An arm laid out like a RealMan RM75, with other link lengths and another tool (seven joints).
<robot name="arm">
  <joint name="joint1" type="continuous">
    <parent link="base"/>
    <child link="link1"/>
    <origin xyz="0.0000 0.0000 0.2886"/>
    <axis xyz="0 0 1"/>
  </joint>
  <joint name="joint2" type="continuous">
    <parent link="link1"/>
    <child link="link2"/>
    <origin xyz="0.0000 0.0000 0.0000"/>
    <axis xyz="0 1 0"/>
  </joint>
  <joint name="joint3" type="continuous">
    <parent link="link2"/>
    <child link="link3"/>
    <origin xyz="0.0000 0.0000 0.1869"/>
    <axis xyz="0 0 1"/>
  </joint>
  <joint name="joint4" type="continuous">
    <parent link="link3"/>
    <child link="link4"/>
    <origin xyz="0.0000 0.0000 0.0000"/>
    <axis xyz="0 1 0"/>
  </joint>
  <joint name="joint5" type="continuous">
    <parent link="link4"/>
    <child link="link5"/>
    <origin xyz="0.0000 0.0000 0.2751"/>
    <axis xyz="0 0 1"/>
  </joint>
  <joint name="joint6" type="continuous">
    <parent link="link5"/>
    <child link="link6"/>
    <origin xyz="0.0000 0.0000 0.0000"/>
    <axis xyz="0 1 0"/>
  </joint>
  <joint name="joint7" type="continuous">
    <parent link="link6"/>
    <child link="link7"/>
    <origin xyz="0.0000 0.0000 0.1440"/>
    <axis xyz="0 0 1"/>
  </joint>
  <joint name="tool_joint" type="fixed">
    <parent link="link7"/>
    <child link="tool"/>
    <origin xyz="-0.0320 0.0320 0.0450" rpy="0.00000 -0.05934 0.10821"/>
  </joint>
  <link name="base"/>
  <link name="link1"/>
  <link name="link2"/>
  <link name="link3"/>
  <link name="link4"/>
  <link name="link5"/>
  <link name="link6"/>
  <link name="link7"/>
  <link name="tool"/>
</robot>
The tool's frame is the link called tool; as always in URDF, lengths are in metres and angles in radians. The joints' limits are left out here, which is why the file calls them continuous.
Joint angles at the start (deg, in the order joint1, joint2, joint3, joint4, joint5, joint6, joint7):
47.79 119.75 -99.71 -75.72 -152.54 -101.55 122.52
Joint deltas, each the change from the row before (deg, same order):
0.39 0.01 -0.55 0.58 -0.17 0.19 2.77
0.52 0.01 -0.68 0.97 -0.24 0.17 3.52
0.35 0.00 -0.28 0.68 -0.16 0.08 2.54
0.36 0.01 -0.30 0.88 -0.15 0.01 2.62
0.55 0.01 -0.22 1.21 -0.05 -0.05 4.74
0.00 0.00 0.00 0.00 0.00 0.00 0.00
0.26 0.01 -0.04 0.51 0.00 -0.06 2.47
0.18 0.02 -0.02 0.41 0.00 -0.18 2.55
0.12 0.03 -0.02 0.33 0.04 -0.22 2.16
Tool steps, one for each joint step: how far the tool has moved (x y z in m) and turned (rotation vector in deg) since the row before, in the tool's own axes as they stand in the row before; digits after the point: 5 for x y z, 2 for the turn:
-0.00210 -0.00093 0.00251 0.19 0.61 2.34
-0.00178 -0.00113 0.00395 0.12 0.96 3.09
-0.00098 -0.00135 0.00233 0.10 0.58 2.41
-0.00040 -0.00117 0.00312 -0.04 0.76 2.56
-0.00145 -0.00242 0.00359 -0.04 0.90 4.74
0.00000 0.00000 0.00000 0.00 0.00 0.00
-0.00099 -0.00129 0.00129 0.01 0.37 2.49
-0.00071 -0.00107 0.00114 -0.04 0.41 2.59
-0.00044 -0.00061 0.00101 -0.11 0.38 2.20

